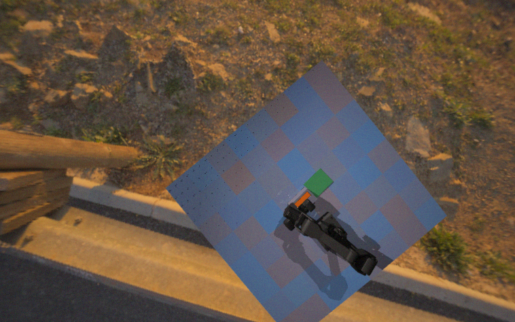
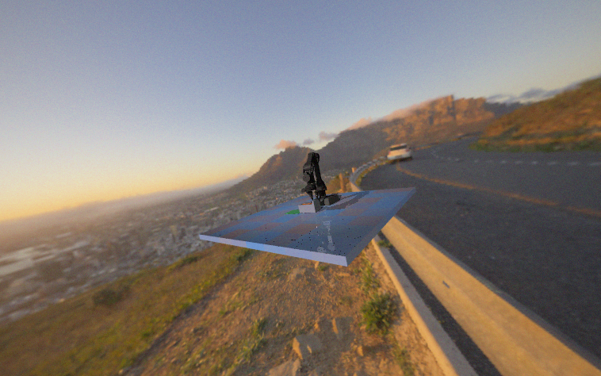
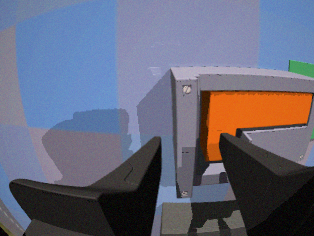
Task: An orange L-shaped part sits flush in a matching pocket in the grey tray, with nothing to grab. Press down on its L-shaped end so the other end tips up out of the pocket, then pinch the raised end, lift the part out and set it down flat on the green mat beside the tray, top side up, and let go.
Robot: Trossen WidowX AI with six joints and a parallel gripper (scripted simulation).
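Right now the orange L-shaped part is 60 mm to the right of my gripper tip and 40 mm below it. Also, from my gripper tip: green mat: 220 mm to the right, 100 mm below.
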